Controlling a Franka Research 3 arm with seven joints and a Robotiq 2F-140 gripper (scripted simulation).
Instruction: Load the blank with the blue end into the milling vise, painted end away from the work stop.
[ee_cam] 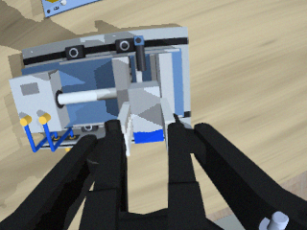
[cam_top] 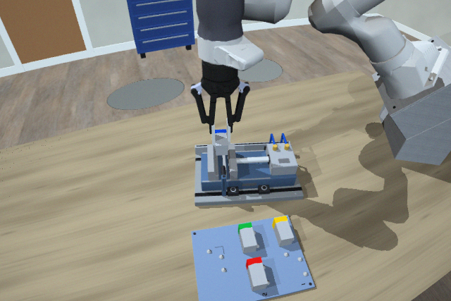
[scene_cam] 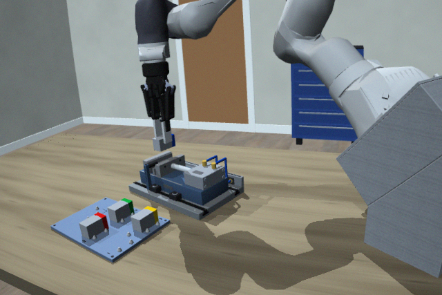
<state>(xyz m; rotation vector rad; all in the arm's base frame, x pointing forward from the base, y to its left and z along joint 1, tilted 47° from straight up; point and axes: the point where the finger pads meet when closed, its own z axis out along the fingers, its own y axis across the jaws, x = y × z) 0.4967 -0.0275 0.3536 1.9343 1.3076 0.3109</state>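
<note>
Right now my hand is 40 mm above the blue-ended blank. Round my hand: hosed jaw block: 140 mm behind, 100 mm to the left, 100 mm below; fixed jaw: 100 mm below, 30 mm ahead, 10 mm to the right; work stop rod: 90 mm below, 50 mm to the left, 30 mm ahead.
</note>
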